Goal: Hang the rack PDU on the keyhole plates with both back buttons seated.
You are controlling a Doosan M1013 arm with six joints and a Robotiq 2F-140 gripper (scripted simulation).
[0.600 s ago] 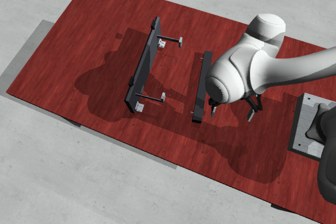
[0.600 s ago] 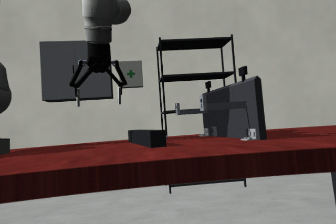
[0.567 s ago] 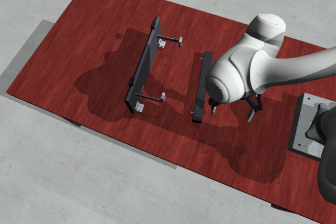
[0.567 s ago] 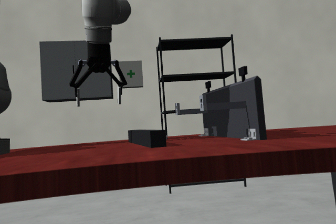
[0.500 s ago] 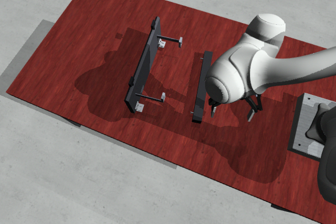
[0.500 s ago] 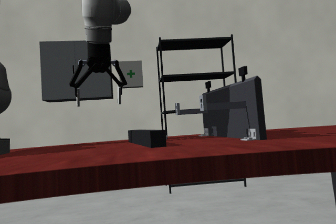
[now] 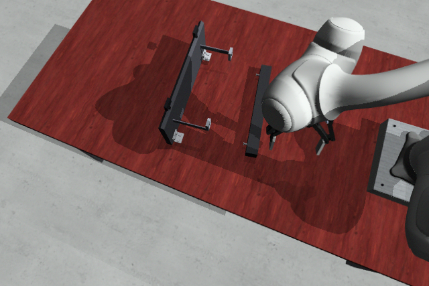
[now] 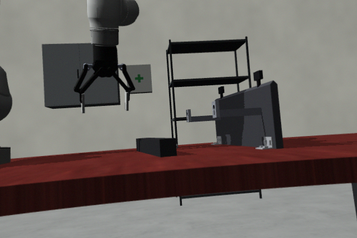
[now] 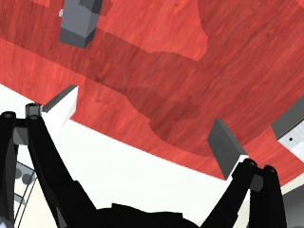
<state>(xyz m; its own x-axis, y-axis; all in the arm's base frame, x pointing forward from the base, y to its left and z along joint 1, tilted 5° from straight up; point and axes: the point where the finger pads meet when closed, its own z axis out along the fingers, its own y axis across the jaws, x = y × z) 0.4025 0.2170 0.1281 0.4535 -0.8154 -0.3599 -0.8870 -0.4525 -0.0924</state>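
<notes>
Now: the rack PDU 19 cm ahead of my hand, 11 cm to the right of it and 13 cm below it. The rest, counted from my hand: dark upright panel (46 cm ahead, 3 cm to the right, 7 cm below).
</notes>
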